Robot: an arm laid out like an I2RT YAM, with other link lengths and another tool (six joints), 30 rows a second.
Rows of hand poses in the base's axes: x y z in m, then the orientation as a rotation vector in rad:
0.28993 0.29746 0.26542 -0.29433 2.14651 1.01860
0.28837 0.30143 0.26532 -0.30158 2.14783 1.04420
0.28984 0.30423 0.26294 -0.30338 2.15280 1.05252
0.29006 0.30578 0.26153 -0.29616 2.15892 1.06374
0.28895 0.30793 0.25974 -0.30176 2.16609 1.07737
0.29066 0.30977 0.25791 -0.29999 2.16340 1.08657
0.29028 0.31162 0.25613 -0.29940 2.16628 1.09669
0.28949 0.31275 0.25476 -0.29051 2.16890 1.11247
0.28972 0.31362 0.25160 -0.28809 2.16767 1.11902
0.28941 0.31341 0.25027 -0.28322 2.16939 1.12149
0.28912 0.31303 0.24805 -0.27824 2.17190 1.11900
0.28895 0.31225 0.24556 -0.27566 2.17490 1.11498
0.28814 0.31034 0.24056 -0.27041 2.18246 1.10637
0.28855 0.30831 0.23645 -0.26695 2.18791 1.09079
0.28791 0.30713 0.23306 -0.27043 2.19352 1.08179
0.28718 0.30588 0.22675 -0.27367 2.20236 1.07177
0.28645 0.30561 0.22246 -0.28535 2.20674 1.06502
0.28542 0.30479 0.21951 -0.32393 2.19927 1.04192
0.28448 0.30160 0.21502 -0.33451 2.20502 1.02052
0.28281 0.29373 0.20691 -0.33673 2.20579 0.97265
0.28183 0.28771 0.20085 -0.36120 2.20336 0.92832
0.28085 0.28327 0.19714 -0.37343 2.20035 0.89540
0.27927 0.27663 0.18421 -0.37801 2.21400 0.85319
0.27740 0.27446 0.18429 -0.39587 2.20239 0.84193
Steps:
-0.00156 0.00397 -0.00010 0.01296 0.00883 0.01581
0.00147 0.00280 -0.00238 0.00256 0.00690 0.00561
0.00022 0.00155 -0.00141 0.00641 0.01109 0.00087
-0.00111 0.00215 -0.00179 0.00381 0.00986 0.01083
0.00171 0.00184 -0.00183 0.00710 0.00164 0.00202
-0.00038 0.00185 -0.00178 0.00507 0.00642 0.00434
-0.00079 0.00113 -0.00137 0.01080 0.01042 0.00098
0.00023 0.00087 -0.00316 0.00507 0.00209 0.00079
-0.00031 -0.00021 -0.00133 0.00208 0.00362 -0.00191
-0.00029 -0.00038 -0.00222 -0.00118 0.00241 -0.00385
-0.00017 -0.00078 -0.00249 -0.00293 0.00164 -0.00274
-0.00081 -0.00191 -0.00500 -0.00681 0.00442 -0.00542
0.00041 -0.00203 -0.00411 -0.01066 -0.00037 -0.00746
-0.00064 -0.00118 -0.00339 -0.00858 0.00055 -0.00005
-0.00073 -0.00125 -0.00631 -0.01039 0.00300 0.00009
-0.00073 -0.00027 -0.00429 -0.00889 -0.00155 0.00622
-0.00103 -0.00082 -0.00295 -0.02140 -0.02376 0.01594
-0.00094 -0.00319 -0.00449 -0.01812 -0.00540 0.00001
-0.00167 -0.00787 -0.00811 -0.03017 -0.01753 -0.01679
-0.00098 -0.00602 -0.00606 -0.03338 -0.02285 -0.00024
-0.00098 -0.00444 -0.00371 -0.02284 -0.01662 -0.00434
-0.00158 -0.00664 -0.01293 -0.03270 -0.00355 -0.01087
-0.00187 -0.00217 0.00008 -0.00822 -0.01697 0.00709

